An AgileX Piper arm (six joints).
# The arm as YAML. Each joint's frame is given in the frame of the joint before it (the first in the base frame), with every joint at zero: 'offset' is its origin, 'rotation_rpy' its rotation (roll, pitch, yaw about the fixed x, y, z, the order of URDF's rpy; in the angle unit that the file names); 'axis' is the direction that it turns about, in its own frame. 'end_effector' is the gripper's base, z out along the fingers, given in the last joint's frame.
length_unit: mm
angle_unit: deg
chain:
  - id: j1
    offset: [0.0, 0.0, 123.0]
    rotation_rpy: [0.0, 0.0, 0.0]
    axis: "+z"
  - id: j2
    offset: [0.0, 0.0, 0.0]
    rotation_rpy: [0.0, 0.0, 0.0]
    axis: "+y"
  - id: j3
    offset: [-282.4, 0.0, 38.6]
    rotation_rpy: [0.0, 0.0, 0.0]
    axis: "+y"
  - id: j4
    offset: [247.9, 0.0, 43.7]
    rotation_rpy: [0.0, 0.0, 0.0]
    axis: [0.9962, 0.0, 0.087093]
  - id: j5
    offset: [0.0, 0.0, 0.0]
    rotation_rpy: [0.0, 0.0, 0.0]
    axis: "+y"
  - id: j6
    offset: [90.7, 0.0, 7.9]
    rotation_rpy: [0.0, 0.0, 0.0]
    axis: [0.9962, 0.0, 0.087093]
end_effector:
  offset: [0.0, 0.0, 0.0]
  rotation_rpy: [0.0, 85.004, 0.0]
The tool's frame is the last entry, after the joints.
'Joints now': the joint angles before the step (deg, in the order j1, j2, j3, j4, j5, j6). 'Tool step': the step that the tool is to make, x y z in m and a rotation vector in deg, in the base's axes. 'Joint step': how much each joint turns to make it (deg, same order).
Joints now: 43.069 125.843 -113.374 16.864 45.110 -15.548
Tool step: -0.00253 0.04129 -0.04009 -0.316 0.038 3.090
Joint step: 3.508 8.737 -7.023 -0.135 -1.530 0.001
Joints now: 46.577 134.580 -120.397 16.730 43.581 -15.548
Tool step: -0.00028 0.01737 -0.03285 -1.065 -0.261 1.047
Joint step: 1.434 5.142 -2.612 -0.811 -2.000 -0.025
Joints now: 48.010 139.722 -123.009 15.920 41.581 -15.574
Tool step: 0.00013 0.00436 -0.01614 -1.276 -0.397 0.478
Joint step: 0.439 2.002 -0.469 -1.103 -0.871 -0.033
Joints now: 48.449 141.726 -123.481 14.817 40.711 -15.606
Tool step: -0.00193 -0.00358 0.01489 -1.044 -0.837 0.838
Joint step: -0.007 -1.737 -0.114 -1.445 2.147 -0.033
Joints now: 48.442 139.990 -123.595 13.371 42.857 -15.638
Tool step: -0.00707 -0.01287 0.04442 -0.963 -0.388 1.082
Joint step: -0.368 -5.271 -0.108 -1.171 5.980 0.043
